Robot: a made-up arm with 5 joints. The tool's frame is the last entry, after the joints.
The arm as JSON. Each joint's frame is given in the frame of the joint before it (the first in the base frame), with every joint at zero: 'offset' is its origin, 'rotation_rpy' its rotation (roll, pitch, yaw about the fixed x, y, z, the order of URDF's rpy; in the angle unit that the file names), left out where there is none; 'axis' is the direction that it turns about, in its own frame. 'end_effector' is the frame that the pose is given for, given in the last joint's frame.
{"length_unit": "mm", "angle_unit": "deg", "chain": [
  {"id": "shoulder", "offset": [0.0, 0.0, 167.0], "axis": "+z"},
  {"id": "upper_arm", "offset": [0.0, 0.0, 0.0], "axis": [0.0, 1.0, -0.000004]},
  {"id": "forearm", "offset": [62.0, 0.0, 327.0], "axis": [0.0, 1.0, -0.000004]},
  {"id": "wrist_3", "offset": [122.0, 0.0, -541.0], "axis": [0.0, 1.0, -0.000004]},
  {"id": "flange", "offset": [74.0, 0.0, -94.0], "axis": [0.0, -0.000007, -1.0]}
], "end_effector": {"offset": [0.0, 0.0, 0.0], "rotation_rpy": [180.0, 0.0, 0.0]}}
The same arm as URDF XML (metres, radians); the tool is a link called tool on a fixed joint. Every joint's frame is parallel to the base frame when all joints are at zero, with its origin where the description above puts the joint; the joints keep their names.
<robot name="arm">
<joint name="tool_fixed" type="fixed"><parent link="link5"/><child link="tool"/><origin xyz="0 0 0" rpy="3.1416 0 0"/></joint>
<joint name="flange" type="continuous"><parent link="link4"/><child link="link5"/><origin xyz="0.074 0 -0.094"/><axis xyz="0 0 -1"/></joint>
<joint name="wrist_3" type="continuous"><parent link="link3"/><child link="link4"/><origin xyz="0.122 0 -0.541"/><axis xyz="0 1 0"/></joint>
<joint name="forearm" type="continuous"><parent link="link2"/><child link="link3"/><origin xyz="0.062 0 0.327"/><axis xyz="0 1 0"/></joint>
<joint name="upper_arm" type="continuous"><parent link="link1"/><child link="link2"/><origin xyz="0 0 0"/><axis xyz="0 1 0"/></joint>
<joint name="shoulder" type="continuous"><parent link="base"/><child link="link1"/><origin xyz="0 0 0.167"/><axis xyz="0 0 1"/></joint>
<link name="base"/>
<link name="link1"/>
<link name="link2"/>
<link name="link3"/>
<link name="link4"/>
<link name="link5"/>
<link name="tool"/>
</robot>

